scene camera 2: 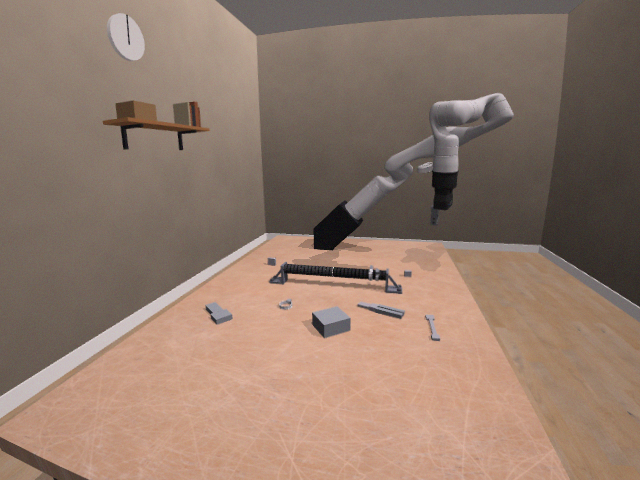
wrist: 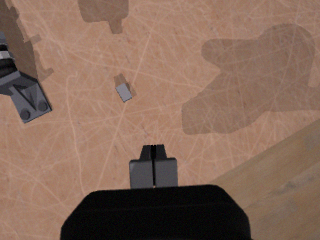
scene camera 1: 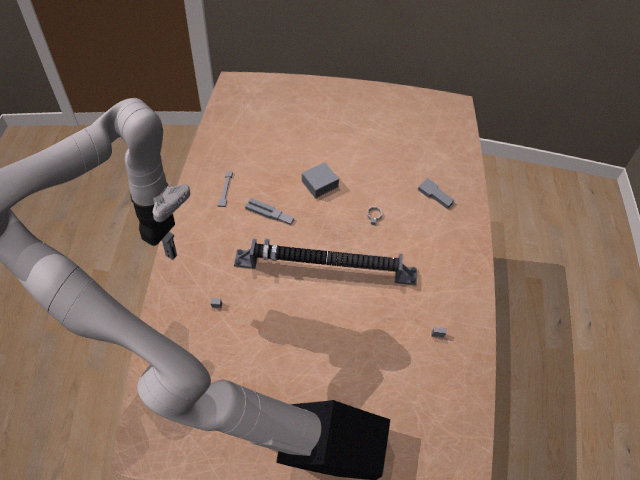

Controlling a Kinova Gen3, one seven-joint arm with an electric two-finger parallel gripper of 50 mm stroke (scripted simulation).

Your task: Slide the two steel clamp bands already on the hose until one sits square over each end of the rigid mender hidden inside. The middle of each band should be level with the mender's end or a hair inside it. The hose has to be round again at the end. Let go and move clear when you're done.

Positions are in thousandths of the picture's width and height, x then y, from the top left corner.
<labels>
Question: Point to a grey block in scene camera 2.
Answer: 520,670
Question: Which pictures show the gripper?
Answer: Scene camera 2, the wrist view and scene camera 1: all of them.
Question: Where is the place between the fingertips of the gripper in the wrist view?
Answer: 483,660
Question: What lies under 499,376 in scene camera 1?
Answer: A grey block.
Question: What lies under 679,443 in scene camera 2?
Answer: The gripper.
</labels>
